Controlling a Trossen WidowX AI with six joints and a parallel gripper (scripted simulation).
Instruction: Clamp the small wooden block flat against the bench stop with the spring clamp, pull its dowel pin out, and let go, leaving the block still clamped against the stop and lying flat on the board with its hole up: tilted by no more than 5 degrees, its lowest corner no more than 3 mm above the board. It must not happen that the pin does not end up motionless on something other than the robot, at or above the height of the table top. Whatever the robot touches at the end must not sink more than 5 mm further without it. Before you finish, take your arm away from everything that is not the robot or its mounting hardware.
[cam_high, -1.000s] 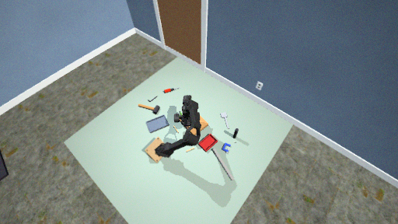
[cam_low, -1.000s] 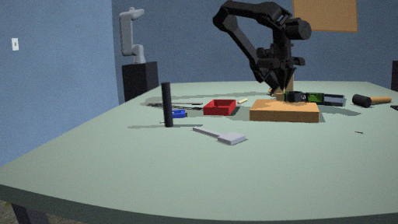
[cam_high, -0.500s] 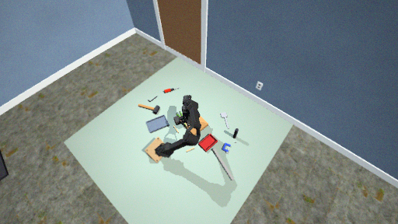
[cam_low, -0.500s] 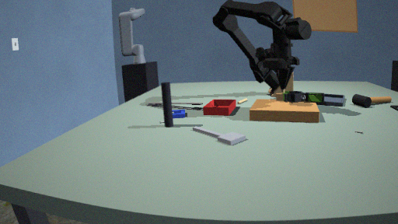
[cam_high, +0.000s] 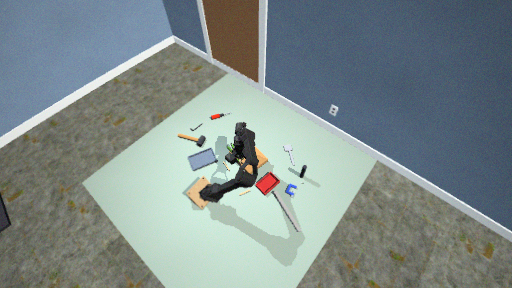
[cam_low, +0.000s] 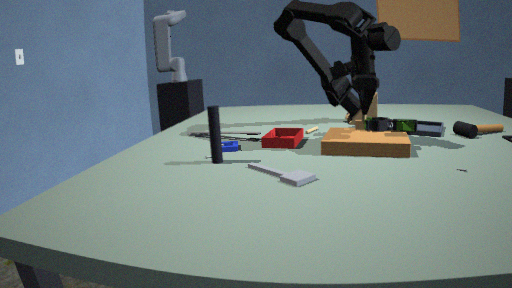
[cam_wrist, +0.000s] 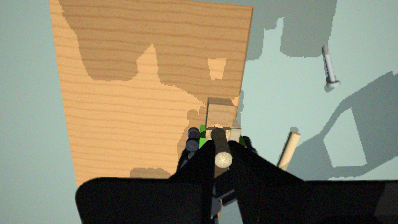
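Now: hand 4 cm above the dowel pin. The rest, counted from my hand: wooden board 9 cm below, 6 cm ahead; then screw 11 cm behind, 10 cm below, 4 cm to the right; then small wooden block 6 cm below.
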